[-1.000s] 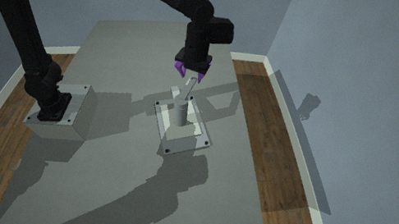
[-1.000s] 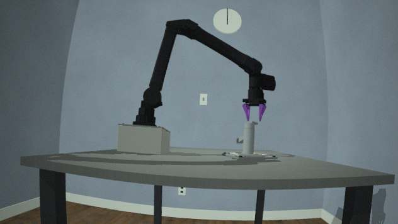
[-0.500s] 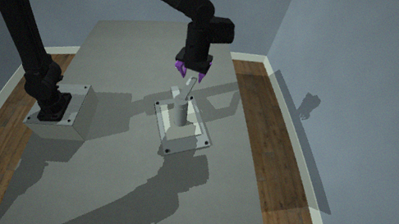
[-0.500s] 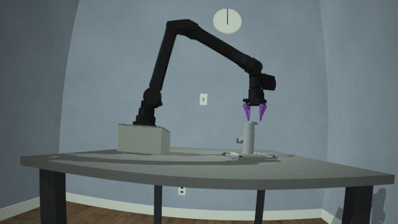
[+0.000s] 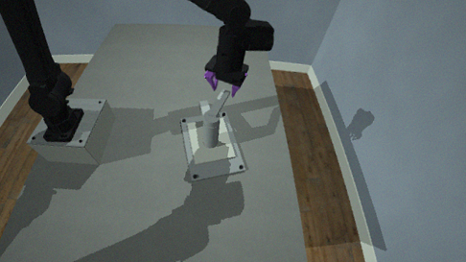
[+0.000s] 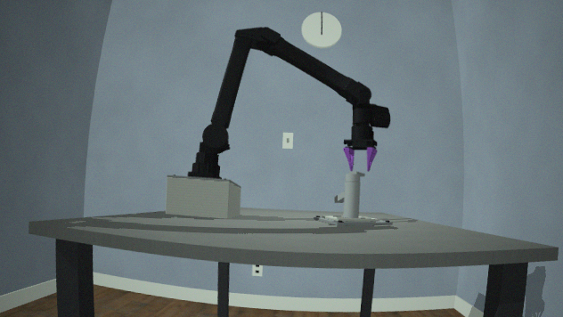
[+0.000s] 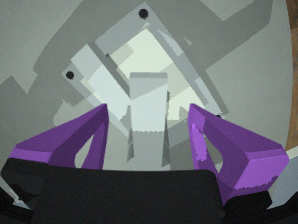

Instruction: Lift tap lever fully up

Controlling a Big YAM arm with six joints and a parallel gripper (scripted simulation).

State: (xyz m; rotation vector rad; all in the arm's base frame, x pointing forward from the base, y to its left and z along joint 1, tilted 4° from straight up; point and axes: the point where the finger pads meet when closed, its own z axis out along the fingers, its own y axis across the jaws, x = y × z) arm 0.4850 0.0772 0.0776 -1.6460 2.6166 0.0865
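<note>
Now: the lever 1 cm behind my hand, 3 cm to the right of it and 2 cm below it. Round my hand: tap 3 cm behind, 5 cm to the right, 7 cm below.
</note>
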